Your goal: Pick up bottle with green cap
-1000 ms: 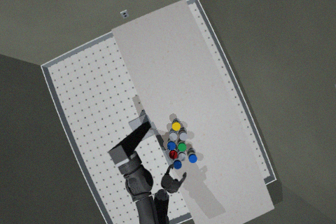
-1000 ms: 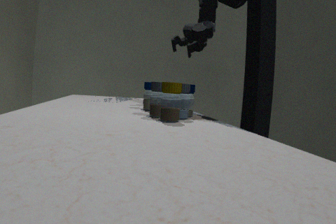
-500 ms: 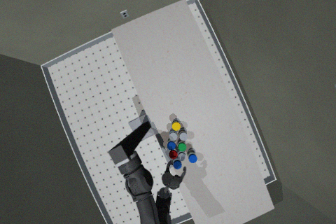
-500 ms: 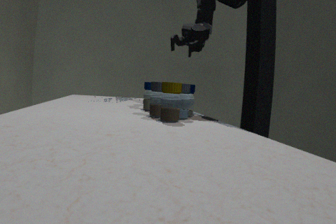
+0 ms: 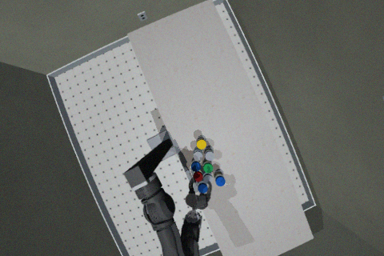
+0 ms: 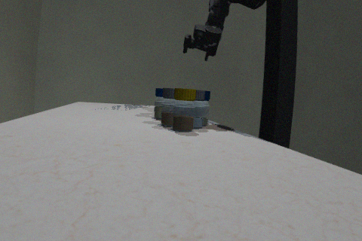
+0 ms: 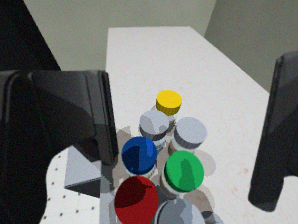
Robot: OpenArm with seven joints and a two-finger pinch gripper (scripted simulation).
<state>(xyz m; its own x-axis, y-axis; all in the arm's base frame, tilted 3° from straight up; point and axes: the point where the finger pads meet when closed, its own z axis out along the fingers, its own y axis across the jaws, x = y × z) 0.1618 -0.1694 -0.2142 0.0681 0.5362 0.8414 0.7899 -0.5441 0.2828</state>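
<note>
My hand is 1 cm past the blue bottle, 4 cm to the right of it and 19 cm above it. Round my hand: blue-capped bottle (8 cm ahead, 10 cm to the right, 19 cm below); red-capped bottle (2 cm behind, 1 cm to the right, 19 cm below).
</note>
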